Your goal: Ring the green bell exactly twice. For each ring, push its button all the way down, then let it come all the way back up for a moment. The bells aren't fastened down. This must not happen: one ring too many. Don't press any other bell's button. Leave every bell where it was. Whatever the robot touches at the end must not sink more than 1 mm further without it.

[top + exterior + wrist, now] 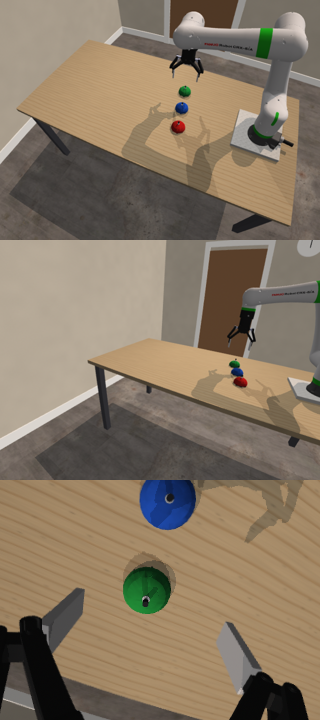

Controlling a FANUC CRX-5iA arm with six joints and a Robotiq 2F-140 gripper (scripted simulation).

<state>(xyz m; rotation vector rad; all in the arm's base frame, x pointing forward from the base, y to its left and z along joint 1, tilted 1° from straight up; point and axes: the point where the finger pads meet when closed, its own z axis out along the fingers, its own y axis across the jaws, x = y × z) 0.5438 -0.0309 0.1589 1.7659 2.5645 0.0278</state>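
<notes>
My hand is 13 cm above the green bell, 3 cm to the left of it and 1 cm short of it. The rest, counted from my hand: red bell (24 cm to the left, 13 cm below, 10 cm behind); blue bell (13 cm below, 11 cm to the left, 5 cm behind).
</notes>
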